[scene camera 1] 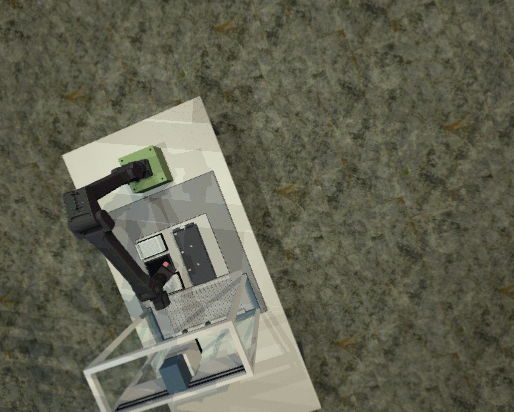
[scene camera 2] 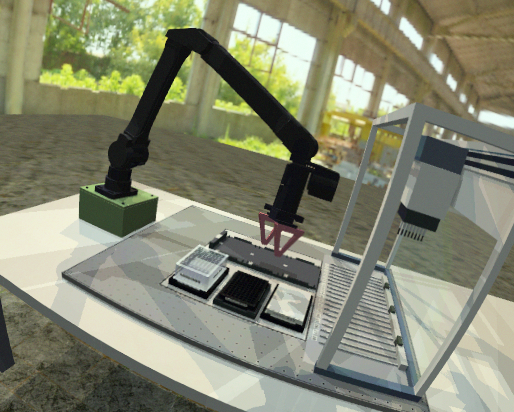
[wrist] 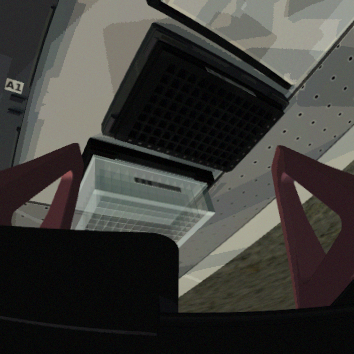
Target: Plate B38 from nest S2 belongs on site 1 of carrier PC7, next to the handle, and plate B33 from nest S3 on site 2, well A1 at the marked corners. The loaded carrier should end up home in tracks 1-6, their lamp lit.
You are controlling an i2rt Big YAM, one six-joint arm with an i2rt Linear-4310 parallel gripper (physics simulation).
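Frame: origin at the arm's base, x ahead, y left, z up, level; metres.
Seen in the pictures: gripper, between the fingertips: (scene camera 1: 163, 273) (scene camera 2: 270, 250) (wrist: 176, 154); arm's base, origin of its link: (scene camera 1: 139, 170) (scene camera 2: 116, 192).
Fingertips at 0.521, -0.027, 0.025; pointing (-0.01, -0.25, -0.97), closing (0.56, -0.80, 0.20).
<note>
Offsets run from my fingertips to a thing's middle, as dx, dy, dz.
The carrier PC7 @(-0.032, +0.141, -0.093) (scene camera 1: 195, 255) (scene camera 2: 267, 260) (wrist: 22, 47) is a long dark tray, and no plate shows on it; an A1 label shows on it in the wrist view. Beside it stand three nests in a row. One holds a clear, tall plate @(-0.134, -0.065, -0.076) (scene camera 1: 151, 246) (scene camera 2: 201, 264) (wrist: 150, 200), the middle one a black plate @(-0.019, -0.061, -0.089) (scene camera 2: 245, 290) (wrist: 200, 107), the one nearest the frame a pale plate @(+0.087, -0.041, -0.089) (scene camera 1: 173, 283) (scene camera 2: 289, 305) (wrist: 235, 30). Nest and plate numbers are not readable. My gripper (scene camera 2: 273, 250) (wrist: 176, 154) is open and empty, pointing down above the nests and carrier.
The ribbed track deck (scene camera 1: 200, 306) (scene camera 2: 357, 315) lies beyond the nests, inside a tall frame (scene camera 1: 160, 347) (scene camera 2: 367, 260). A pipetting head (scene camera 1: 175, 372) (scene camera 2: 432, 185) hangs inside the frame. The green arm base (scene camera 1: 160, 167) (scene camera 2: 117, 212) stands at the other end of the table.
</note>
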